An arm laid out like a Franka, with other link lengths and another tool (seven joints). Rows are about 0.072 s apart.
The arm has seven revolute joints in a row. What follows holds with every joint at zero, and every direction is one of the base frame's.
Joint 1 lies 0.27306 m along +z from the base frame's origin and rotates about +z.
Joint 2 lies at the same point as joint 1 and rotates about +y.
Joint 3 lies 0.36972 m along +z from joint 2 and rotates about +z.
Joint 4 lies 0.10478 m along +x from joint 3 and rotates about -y.
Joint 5 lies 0.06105 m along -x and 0.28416 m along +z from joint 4 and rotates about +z.
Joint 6 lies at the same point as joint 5 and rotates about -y.
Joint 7 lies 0.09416 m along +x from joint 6 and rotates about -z.
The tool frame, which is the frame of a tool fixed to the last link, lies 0.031 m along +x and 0.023 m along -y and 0.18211 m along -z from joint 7; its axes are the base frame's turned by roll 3.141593, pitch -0.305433 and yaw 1.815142 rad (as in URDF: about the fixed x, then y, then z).
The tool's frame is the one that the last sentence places.
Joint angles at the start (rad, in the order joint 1, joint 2, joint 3, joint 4, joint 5, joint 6, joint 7):
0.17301, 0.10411, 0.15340, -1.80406, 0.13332, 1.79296, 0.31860
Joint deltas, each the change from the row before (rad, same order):
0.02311, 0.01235, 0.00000, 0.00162, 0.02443, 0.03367, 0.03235
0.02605, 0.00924, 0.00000, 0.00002, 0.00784, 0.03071, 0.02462
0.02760, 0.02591, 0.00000, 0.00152, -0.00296, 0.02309, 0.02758
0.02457, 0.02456, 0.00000, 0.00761, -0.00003, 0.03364, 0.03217
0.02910, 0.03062, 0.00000, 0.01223, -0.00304, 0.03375, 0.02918
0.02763, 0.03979, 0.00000, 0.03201, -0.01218, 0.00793, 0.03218
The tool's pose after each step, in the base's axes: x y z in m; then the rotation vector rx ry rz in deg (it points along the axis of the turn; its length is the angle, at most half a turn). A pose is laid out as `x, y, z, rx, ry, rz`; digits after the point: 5 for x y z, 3 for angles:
0.50355, 0.17134, 0.39409, -99.254, -118.727, -16.227
0.50470, 0.18633, 0.39213, -99.426, -118.703, -17.677
0.50634, 0.20092, 0.38108, -99.663, -118.507, -17.214
0.51081, 0.21545, 0.37392, -100.448, -118.176, -18.195
0.51547, 0.23292, 0.36502, -100.746, -118.257, -18.953
0.52082, 0.24964, 0.35568, -101.104, -118.370, -18.435

